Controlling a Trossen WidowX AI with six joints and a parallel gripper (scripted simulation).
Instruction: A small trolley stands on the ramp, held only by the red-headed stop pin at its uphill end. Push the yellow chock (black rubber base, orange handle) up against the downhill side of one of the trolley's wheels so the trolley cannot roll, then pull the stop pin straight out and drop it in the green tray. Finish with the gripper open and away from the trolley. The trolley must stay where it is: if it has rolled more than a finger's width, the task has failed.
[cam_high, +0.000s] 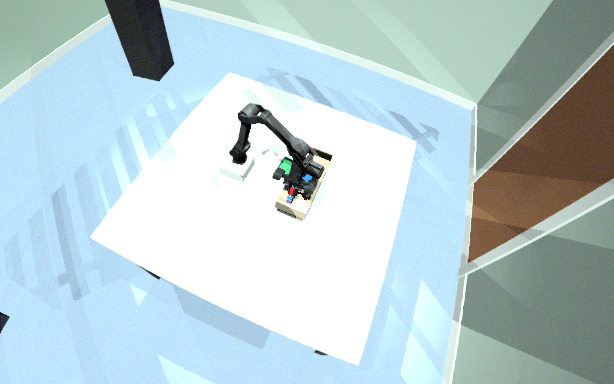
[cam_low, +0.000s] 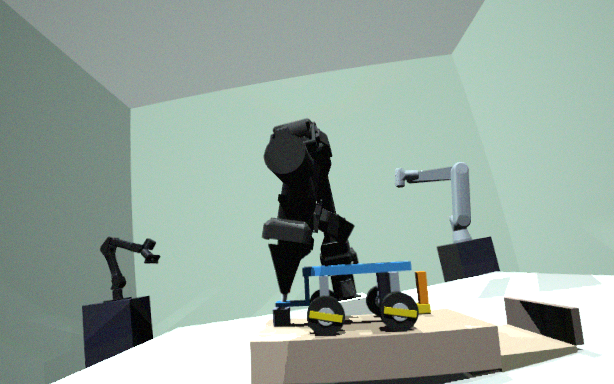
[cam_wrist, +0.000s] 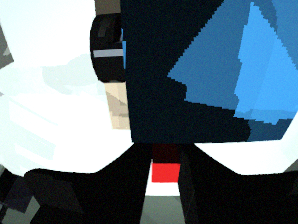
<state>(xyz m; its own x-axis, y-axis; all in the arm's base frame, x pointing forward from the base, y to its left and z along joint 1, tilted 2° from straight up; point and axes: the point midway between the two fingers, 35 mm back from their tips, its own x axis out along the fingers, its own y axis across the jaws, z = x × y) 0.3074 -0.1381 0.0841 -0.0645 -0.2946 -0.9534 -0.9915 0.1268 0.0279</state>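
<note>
Now: the yellow chock 1 cm behind my gripper tip, 19 cm to the left of it and 5 cm below it. The rest, counted from my gripper tip: red-headed stop pin right at my gripper tip; trolley 3 cm ahead, 10 cm to the left, 2 cm below; dark end wall 6 cm ahead, 36 cm to the left, 10 cm below.
</note>
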